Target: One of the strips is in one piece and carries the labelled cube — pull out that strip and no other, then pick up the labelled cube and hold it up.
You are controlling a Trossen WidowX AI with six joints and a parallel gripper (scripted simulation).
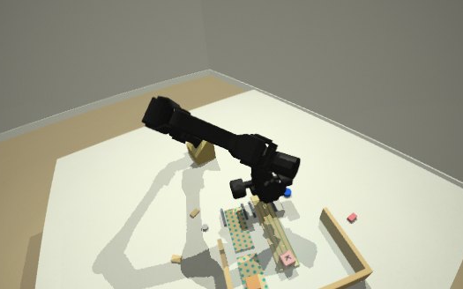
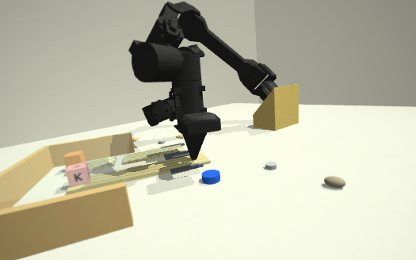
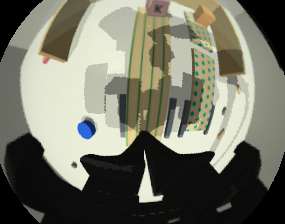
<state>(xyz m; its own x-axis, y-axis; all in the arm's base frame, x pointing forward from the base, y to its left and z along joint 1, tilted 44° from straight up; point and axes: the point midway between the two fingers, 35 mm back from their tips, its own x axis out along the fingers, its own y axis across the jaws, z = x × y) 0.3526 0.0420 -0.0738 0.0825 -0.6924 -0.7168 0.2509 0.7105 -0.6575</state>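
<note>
Now: gripper tip 90 mm to the right of the blue disc and 20 mm short of it. Round my gripper tip: tan pebble 230 mm to the left, 100 mm behind.
</note>
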